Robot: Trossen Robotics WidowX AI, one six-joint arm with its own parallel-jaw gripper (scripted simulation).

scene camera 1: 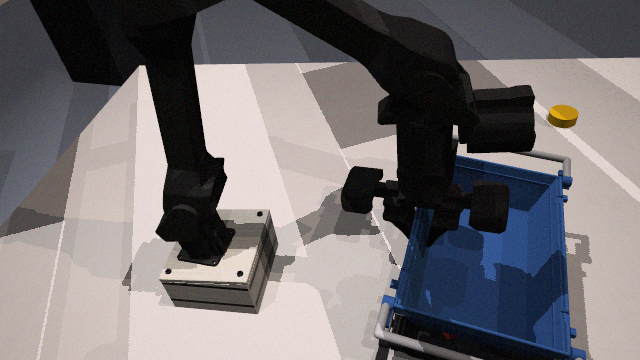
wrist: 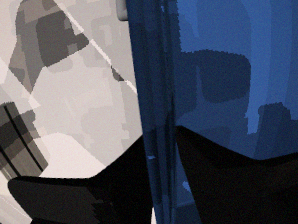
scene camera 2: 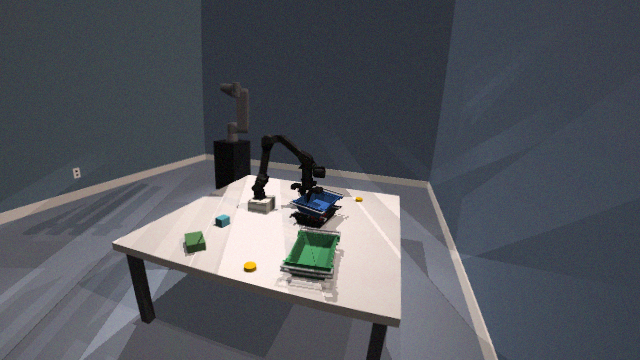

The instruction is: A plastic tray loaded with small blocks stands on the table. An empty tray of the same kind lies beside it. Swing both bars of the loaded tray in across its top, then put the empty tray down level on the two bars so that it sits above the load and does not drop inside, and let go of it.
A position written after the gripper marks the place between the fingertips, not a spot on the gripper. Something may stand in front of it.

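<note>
There's a blue tray (scene camera 1: 511,288), (wrist: 221,76), (scene camera 2: 319,204), and you'd also find the gripper (scene camera 1: 422,243), (wrist: 165,133).
</note>
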